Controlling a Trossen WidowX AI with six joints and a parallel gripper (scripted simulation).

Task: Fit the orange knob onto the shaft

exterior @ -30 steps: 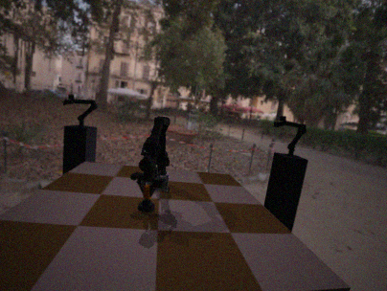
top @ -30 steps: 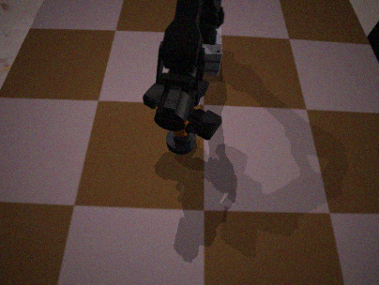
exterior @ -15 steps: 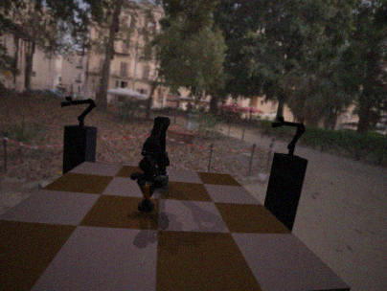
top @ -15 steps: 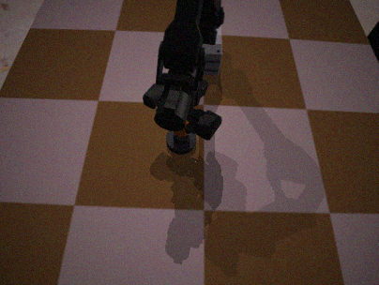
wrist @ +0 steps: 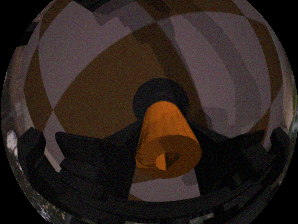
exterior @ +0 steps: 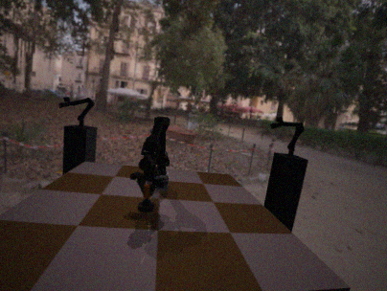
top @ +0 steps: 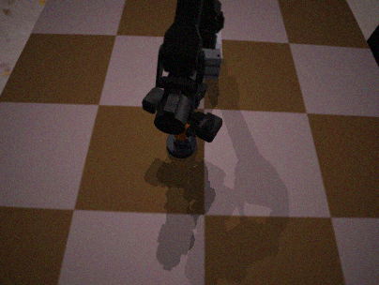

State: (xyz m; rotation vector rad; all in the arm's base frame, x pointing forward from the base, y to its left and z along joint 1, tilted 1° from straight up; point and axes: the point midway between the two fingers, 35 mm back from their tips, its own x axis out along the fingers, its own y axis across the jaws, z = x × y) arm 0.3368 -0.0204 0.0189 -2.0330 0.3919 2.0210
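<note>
The orange knob lies 2 cm above my gripper tip. Also, from my gripper tip: dark round pedestal: 4 cm below.
</note>
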